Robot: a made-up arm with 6 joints.
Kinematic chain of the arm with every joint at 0, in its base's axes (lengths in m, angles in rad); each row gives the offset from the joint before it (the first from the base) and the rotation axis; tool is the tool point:
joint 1: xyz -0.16 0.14 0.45 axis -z
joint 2: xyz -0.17 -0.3 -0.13 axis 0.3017 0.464 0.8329
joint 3: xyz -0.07 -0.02 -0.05 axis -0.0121 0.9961 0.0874
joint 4: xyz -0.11 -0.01 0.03 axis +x
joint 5: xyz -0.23 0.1 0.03 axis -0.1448 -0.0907 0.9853
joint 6: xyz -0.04 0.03 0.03 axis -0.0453 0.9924 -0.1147
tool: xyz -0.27 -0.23 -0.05
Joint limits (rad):
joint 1: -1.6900..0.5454
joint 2: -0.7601..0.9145
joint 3: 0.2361..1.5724
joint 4: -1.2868..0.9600
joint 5: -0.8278..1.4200
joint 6: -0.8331..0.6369
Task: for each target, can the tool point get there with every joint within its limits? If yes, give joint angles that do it. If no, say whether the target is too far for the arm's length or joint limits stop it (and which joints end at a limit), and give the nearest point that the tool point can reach.
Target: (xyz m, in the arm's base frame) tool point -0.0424 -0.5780 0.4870
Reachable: yes | joints -0.6169 0.6322 1.1282 0.4740 0.8177 -0.6800
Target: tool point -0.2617 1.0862 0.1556
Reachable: no: joint limits stop it (at a limit: joint 1, joint 2, joint 5, joint 6) | nearest point -0.5190 0.7245 0.1850 | short by 0.445 m
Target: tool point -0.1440 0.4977 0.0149
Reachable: no: joint limits stop it (at a limit: joint 1, joint 2, joint 3, joint 5, joint 6) | nearest point 0.0593 0.3491 0.3579 | short by 0.425 m
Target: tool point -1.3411 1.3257 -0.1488
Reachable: no: too far | nearest point -0.8661 0.6167 0.1165 | short by 0.894 m
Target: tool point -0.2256 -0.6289 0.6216
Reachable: yes | joints -0.7262 -0.0825 0.5941 -0.6005 0.6076 -0.2330
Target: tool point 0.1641 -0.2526 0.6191
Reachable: yes | joints -0.7426 0.4411 1.0976 -1.0776 0.9444 -0.2949
